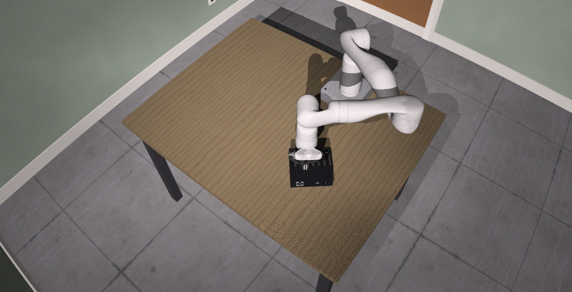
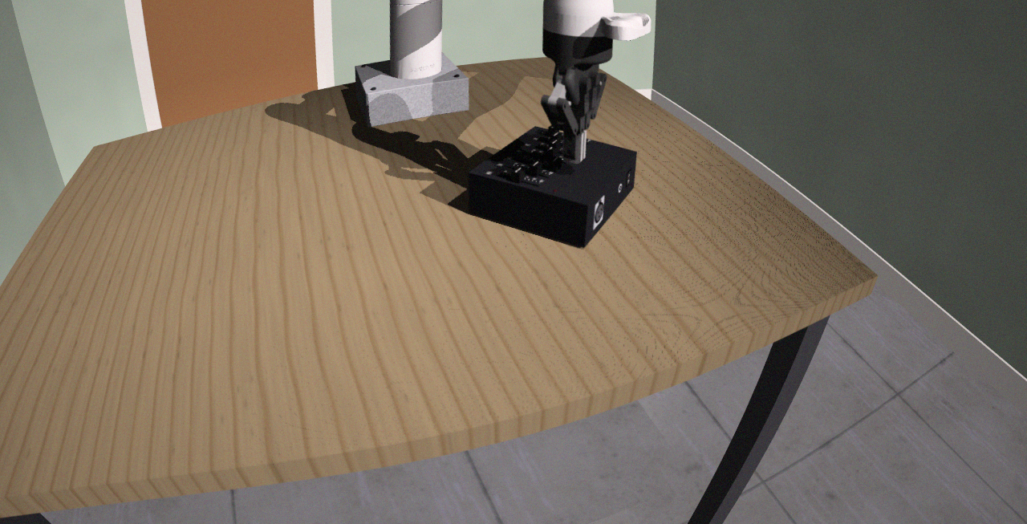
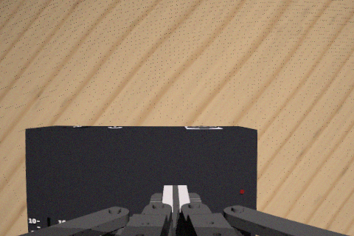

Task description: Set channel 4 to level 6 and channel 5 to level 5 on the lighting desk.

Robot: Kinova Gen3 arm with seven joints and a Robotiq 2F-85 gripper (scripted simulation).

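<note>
Right now my hand is 30 mm above the channel 5 fader cap, 20 mm past it and 10 mm to the left of it. From my hand the other things lie so: channel 4 fader cap (50 mm behind, 30 mm below).
</note>
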